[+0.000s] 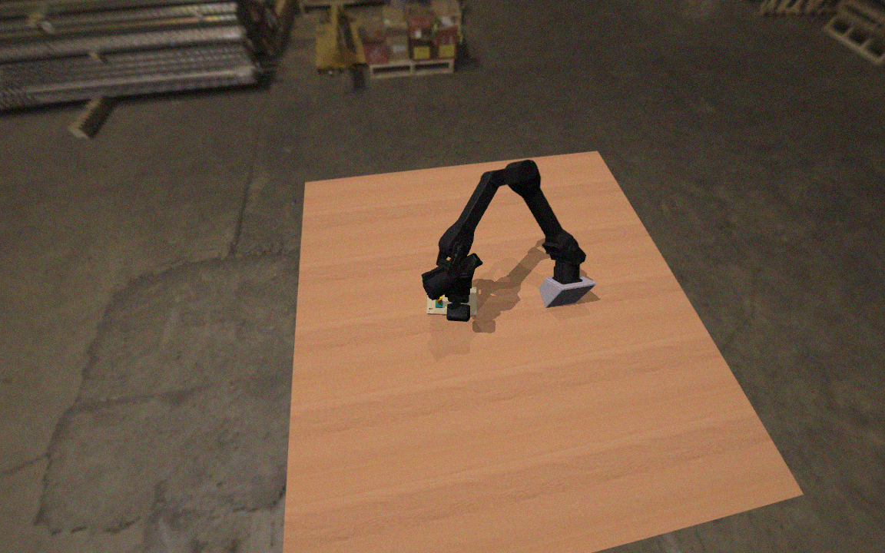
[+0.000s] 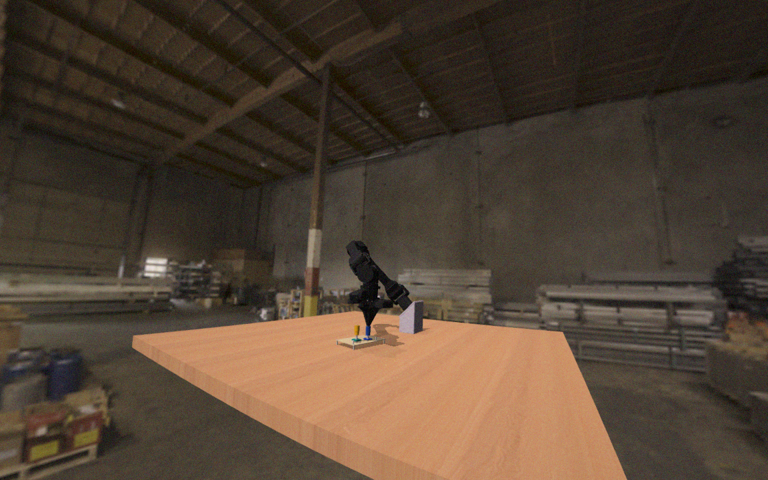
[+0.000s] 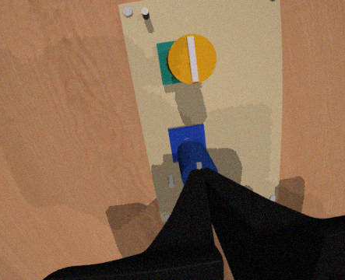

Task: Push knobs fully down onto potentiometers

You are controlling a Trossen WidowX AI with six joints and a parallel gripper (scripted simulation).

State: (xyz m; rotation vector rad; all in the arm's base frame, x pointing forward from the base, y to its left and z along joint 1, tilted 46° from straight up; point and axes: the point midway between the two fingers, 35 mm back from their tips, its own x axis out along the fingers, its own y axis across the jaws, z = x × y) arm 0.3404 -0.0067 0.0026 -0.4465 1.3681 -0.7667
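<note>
Right now the orange knob is 5 cm ahead of my gripper tip, 1 cm to the right of it and 1 cm below it. The rest, counted from my gripper tip: blue knob (1 cm below).
</note>
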